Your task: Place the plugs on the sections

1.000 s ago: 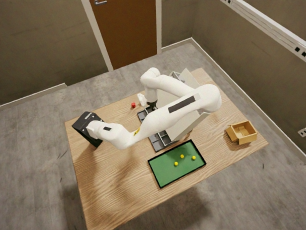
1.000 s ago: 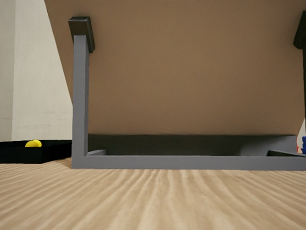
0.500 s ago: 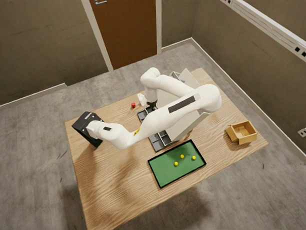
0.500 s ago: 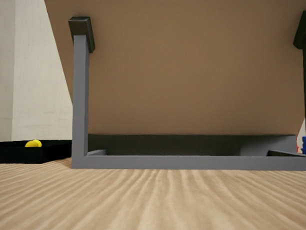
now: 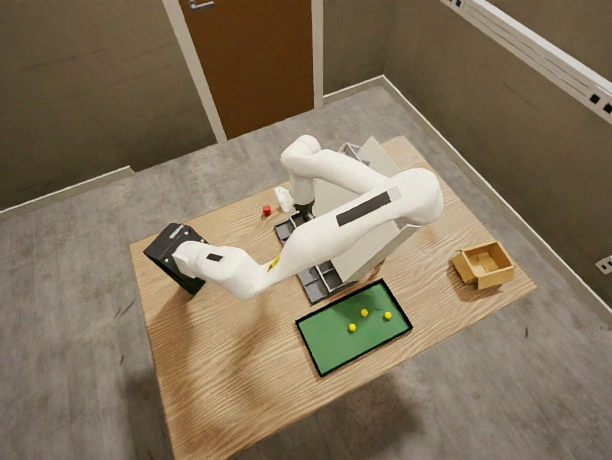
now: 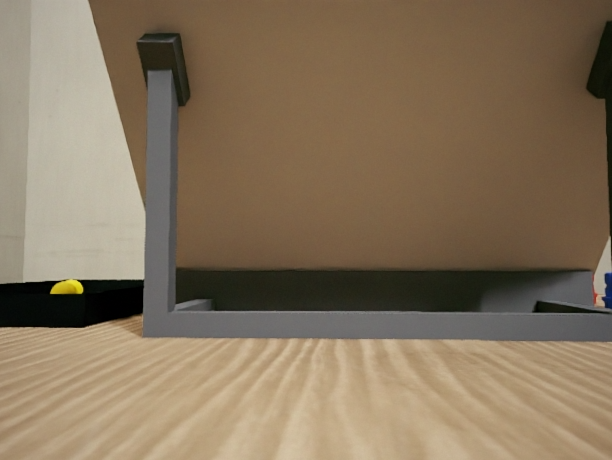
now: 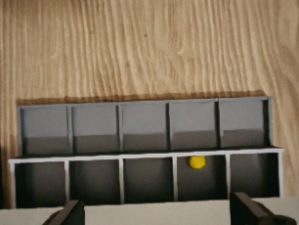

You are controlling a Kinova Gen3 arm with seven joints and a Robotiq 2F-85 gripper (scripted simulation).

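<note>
The green marble tray is 8 cm behind my hand, 32 cm to the right of it and 29 cm below it. Round my hand: cardboard box: 44 cm ahead, 52 cm to the right, 26 cm below; then slanted cover: 14 cm ahead, 5 cm to the right, 9 cm below.
</note>
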